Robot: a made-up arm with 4 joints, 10 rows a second.
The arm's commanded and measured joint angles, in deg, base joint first. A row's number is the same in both.
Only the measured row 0 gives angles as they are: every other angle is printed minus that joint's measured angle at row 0.
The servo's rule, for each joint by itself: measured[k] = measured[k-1] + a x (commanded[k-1-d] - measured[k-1]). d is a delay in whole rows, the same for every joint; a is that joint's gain. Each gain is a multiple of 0.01, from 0.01 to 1. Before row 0 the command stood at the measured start. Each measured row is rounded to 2 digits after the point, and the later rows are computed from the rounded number. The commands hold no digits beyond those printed.
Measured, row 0: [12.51, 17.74, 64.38, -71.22]
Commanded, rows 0 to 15: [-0.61, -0.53, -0.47, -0.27]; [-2.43, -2.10, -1.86, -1.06]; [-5.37, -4.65, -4.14, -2.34]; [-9.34, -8.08, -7.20, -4.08]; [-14.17, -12.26, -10.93, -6.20]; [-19.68, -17.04, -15.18, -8.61]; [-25.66, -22.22, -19.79, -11.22]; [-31.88, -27.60, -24.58, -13.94]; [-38.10, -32.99, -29.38, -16.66]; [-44.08, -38.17, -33.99, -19.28]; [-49.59, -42.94, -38.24, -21.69]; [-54.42, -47.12, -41.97, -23.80]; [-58.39, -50.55, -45.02, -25.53]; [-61.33, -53.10, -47.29, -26.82]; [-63.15, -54.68, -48.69, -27.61]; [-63.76, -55.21, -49.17, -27.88]
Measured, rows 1 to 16: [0.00, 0.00, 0.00, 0.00]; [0.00, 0.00, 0.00, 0.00]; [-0.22, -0.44, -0.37, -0.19]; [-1.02, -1.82, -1.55, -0.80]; [-2.59, -4.17, -3.60, -1.88]; [-5.02, -7.42, -6.44, -3.42]; [-8.31, -11.44, -9.99, -5.37]; [-12.40, -16.09, -14.09, -7.64]; [-17.17, -21.18, -18.59, -10.15]; [-22.47, -26.51, -23.32, -12.80]; [-28.10, -31.89, -28.11, -15.50]; [-33.85, -37.10, -32.76, -18.15]; [-39.52, -41.95, -37.09, -20.63]; [-44.88, -46.24, -40.95, -22.85]; [-49.74, -49.82, -44.17, -24.73]; [-53.91, -52.54, -46.63, -26.19]
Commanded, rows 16 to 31: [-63.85, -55.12, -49.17, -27.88]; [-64.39, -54.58, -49.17, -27.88]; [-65.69, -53.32, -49.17, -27.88]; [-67.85, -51.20, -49.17, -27.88]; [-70.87, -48.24, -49.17, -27.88]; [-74.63, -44.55, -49.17, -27.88]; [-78.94, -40.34, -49.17, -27.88]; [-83.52, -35.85, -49.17, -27.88]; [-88.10, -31.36, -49.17, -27.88]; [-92.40, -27.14, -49.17, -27.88]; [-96.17, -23.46, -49.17, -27.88]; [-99.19, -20.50, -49.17, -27.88]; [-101.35, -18.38, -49.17, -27.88]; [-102.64, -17.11, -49.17, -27.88]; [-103.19, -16.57, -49.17, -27.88]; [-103.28, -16.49, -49.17, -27.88]
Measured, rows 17 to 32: [-57.24, -54.32, -48.26, -27.18]; [-59.59, -55.06, -48.98, -27.67]; [-61.12, -55.11, -49.13, -27.82]; [-62.30, -54.67, -49.16, -27.86]; [-63.52, -53.55, -49.17, -27.87]; [-65.08, -51.60, -49.17, -27.88]; [-67.16, -48.81, -49.17, -27.88]; [-69.85, -45.27, -49.17, -27.88]; [-73.12, -41.18, -49.17, -27.88]; [-76.86, -36.76, -49.17, -27.88]; [-80.91, -32.28, -49.17, -27.88]; [-85.05, -28.01, -49.17, -27.88]; [-89.05, -24.23, -49.17, -27.88]; [-92.70, -21.13, -49.17, -27.88]; [-95.81, -18.85, -49.17, -27.88]; [-98.27, -17.41, -49.17, -27.88]
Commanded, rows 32 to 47: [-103.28, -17.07, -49.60, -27.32]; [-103.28, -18.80, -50.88, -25.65]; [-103.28, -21.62, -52.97, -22.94]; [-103.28, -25.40, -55.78, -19.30]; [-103.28, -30.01, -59.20, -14.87]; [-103.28, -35.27, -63.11, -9.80]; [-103.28, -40.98, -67.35, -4.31]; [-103.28, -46.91, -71.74, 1.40]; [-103.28, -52.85, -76.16, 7.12]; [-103.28, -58.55, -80.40, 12.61]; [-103.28, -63.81, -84.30, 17.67]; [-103.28, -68.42, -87.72, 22.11]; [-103.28, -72.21, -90.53, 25.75]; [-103.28, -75.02, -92.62, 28.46]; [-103.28, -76.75, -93.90, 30.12]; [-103.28, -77.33, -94.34, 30.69]
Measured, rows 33 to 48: [-100.04, -16.71, -49.17, -27.88]; [-101.21, -16.53, -49.17, -27.88]; [-101.96, -16.98, -49.51, -27.49]; [-102.44, -18.49, -50.59, -26.20]; [-102.74, -21.09, -52.47, -23.92]; [-102.93, -24.67, -55.08, -20.69]; [-103.06, -29.10, -58.33, -16.62]; [-103.14, -34.22, -62.11, -11.85]; [-103.19, -39.83, -66.25, -6.57]; [-103.22, -45.71, -70.59, -0.99]; [-103.24, -51.64, -74.99, 4.69]; [-103.25, -57.38, -79.26, 10.23]; [-103.26, -62.72, -83.24, 15.44]; [-103.27, -67.45, -86.78, 20.11]; [-103.27, -71.40, -89.74, 24.06]; [-103.27, -74.40, -92.02, 27.14]
